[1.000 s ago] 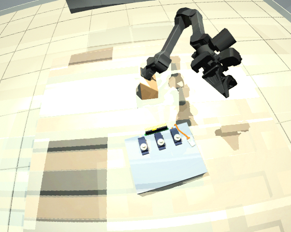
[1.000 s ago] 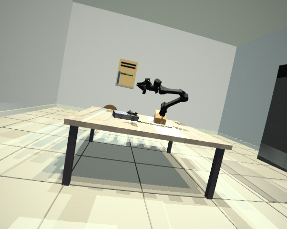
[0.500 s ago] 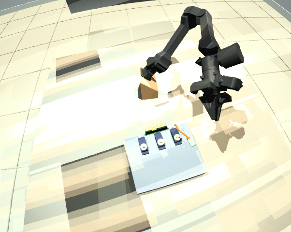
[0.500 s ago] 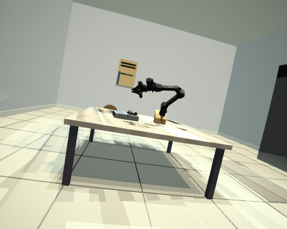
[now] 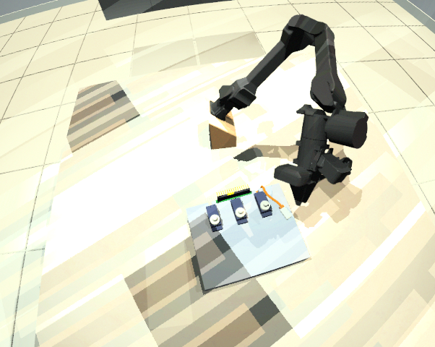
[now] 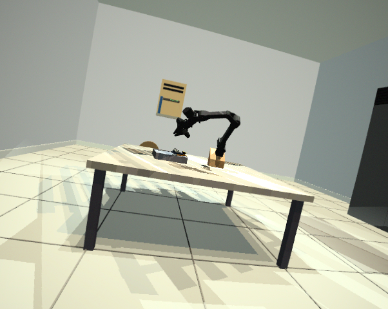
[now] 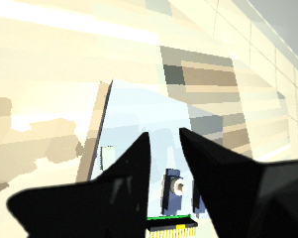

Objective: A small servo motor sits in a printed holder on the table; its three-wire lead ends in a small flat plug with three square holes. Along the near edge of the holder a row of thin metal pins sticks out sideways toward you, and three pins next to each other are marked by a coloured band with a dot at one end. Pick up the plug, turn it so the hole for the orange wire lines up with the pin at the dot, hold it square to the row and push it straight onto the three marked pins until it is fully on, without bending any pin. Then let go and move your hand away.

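Right now the pin strip is 10 cm behind my gripper tip, 15 cm to the right of it and 14 cm below it. The rest, counted from my gripper tip: pale blue holder plate: 6 cm ahead, 12 cm to the right, 17 cm below.
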